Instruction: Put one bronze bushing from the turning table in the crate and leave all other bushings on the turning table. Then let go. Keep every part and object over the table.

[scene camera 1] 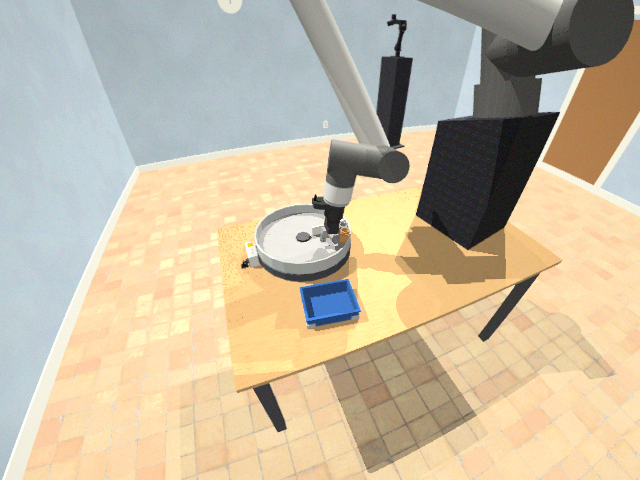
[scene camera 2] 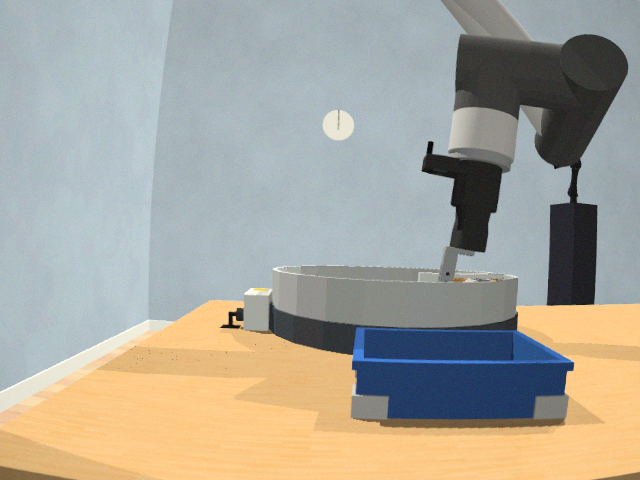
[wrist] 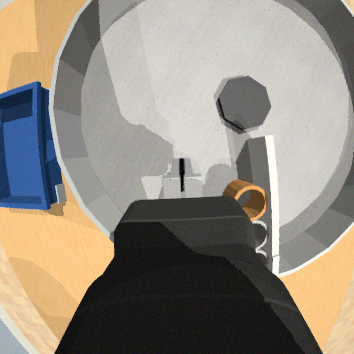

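The turning table is a round grey bowl. A bronze bushing stands upright in it beside the pale curved guide. Silvery bushings stand beyond it, partly hidden by the gripper body. A pale part lies left of the fingers in the wrist view. A bit of bronze shows by the fingers in scene camera 1. My gripper is shut with its fingers together, tilted, its tips down inside the rim, left of the bronze bushing. The blue crate looks empty.
A dark hub rises at the turning table's centre. A white box is attached at its left side. The crate stands in front of the turning table. The arm's dark pedestal stands at the right on the wooden table.
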